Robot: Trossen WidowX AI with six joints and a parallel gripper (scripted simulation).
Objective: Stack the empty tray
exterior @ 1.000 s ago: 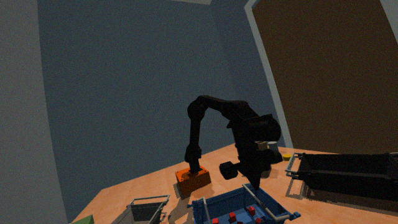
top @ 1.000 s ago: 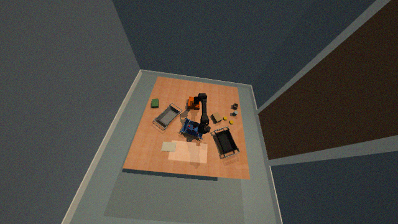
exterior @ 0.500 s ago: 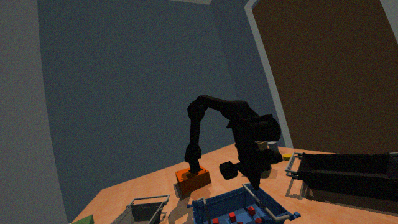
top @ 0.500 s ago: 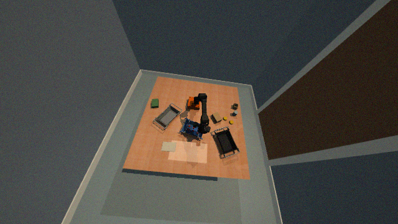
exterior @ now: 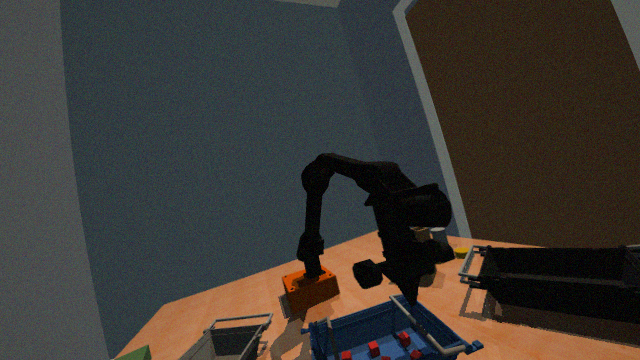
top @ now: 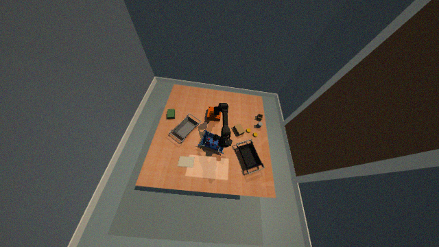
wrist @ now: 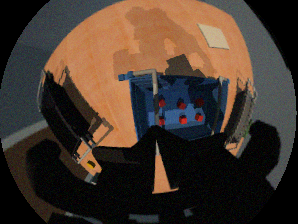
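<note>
Now: gripper tip 200 mm past the grey tray, 390 mm to the left of it and 40 mm above it. The rest, counted from my gripper tip: green block: 390 mm behind, 580 mm to the right, 70 mm below; then pale pad: 170 mm ahead, 350 mm to the right, 90 mm below; then grey cylinder: 260 mm behind, 490 mm to the left, 50 mm below.
</note>
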